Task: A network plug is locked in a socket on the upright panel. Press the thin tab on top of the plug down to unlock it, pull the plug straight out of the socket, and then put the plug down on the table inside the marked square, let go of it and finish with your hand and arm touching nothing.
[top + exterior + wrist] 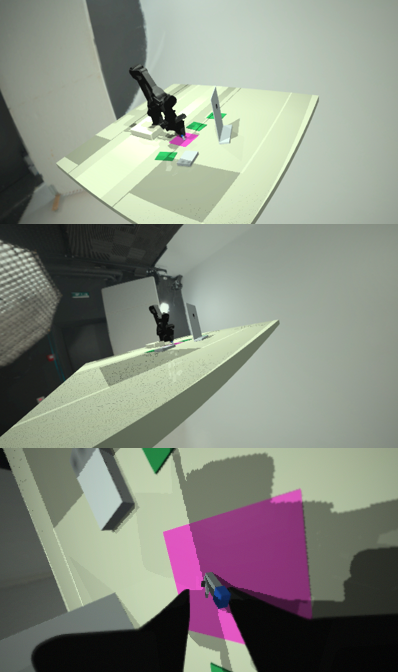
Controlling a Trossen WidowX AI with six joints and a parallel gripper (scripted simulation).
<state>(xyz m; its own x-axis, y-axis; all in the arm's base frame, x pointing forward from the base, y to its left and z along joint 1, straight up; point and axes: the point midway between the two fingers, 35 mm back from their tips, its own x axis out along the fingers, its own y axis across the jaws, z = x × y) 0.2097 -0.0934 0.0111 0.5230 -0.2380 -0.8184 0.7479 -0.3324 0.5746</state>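
Right now the network plug is 1 cm below my gripper tip. Also, from my gripper tip: flat grey block (11 cm ahead, 17 cm to the right, 1 cm below); then grey panel (20 cm ahead, 6 cm to the left, 9 cm above); then magenta square (1 cm behind, 2 cm below).
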